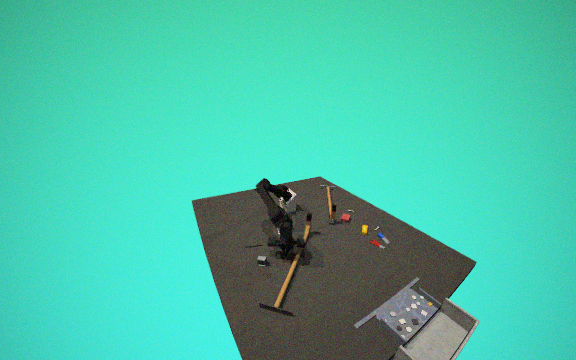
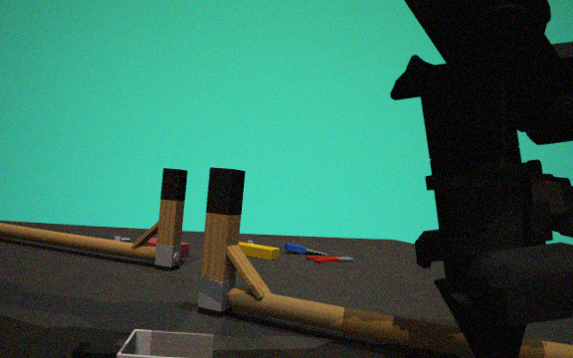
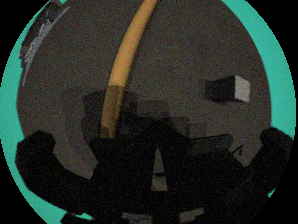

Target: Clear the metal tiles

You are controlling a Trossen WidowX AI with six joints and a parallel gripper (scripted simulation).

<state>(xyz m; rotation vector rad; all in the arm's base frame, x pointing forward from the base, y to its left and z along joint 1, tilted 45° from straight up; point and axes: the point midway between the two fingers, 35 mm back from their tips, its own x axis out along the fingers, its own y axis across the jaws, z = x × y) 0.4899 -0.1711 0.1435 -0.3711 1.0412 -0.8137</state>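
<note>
Right now the long scraper is 6 cm ahead of my gripper tip, 5 cm above it and 3 cm to the left of it. Round my gripper tip: small grey box 12 cm to the right, 1 cm behind, 1 cm above; red tool 54 cm to the left, 13 cm ahead, 1 cm below; yellow block 57 cm to the left, 2 cm behind.
</note>
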